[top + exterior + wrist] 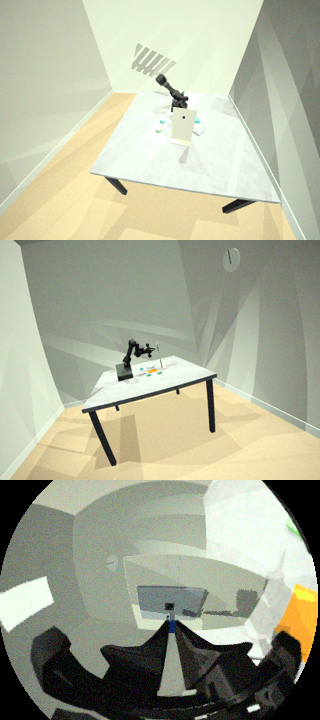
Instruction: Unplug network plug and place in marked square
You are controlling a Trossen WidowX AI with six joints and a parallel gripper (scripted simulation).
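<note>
Now: the orange marked square 100 mm behind my gripper tip, 40 mm to the right of it and 280 mm below it. Round my gripper tip: flat grey plate (90 mm behind, 160 mm to the left, 270 mm below); then upright panel (60 mm ahead, 10 mm to the right, 110 mm below); then blue plug (10 mm ahead).
</note>
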